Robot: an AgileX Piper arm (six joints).
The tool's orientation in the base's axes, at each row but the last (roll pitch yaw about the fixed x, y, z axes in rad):
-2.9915 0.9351 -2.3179
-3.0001 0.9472 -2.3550
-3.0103 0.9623 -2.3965
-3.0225 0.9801 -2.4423
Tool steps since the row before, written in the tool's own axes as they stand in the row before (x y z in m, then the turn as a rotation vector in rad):
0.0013 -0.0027 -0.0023 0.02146 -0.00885 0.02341
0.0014 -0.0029 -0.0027 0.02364 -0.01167 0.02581
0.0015 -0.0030 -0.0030 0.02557 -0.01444 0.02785
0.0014 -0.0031 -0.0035 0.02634 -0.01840 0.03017
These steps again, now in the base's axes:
-0.0003 -0.0037 0.0005 0.01226 -0.00479 -0.03023
-0.0006 -0.0041 0.0007 0.01471 -0.00676 -0.03315
-0.0009 -0.0044 0.0007 0.01695 -0.00880 -0.03568
-0.0013 -0.0046 0.0010 0.02049 -0.01132 -0.03734

